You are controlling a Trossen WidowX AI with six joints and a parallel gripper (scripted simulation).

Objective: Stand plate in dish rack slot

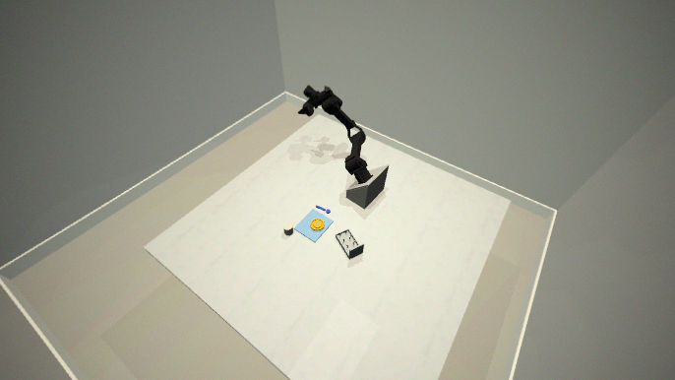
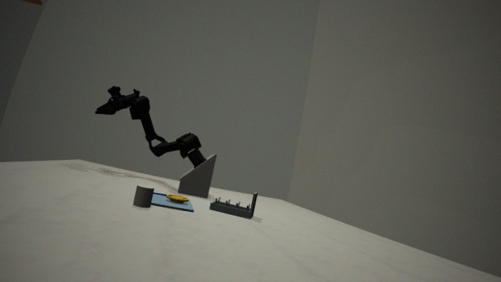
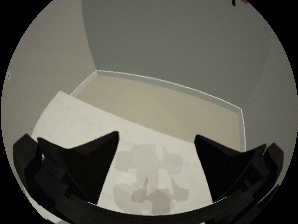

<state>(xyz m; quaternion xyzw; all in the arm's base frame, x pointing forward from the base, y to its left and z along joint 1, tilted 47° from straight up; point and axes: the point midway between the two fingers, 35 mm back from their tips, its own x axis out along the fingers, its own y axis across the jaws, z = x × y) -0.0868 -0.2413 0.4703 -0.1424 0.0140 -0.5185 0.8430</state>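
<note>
Right now the yellow plate is 490 mm to the left of my gripper tip, 370 mm ahead of it and 250 mm below it. The rest, counted from my gripper tip: dish rack: 670 mm to the left, 340 mm ahead, 240 mm below; cylinder cup: 480 mm ahead, 410 mm to the left, 240 mm below; light blue mat: 470 mm to the left, 370 mm ahead, 260 mm below.
</note>
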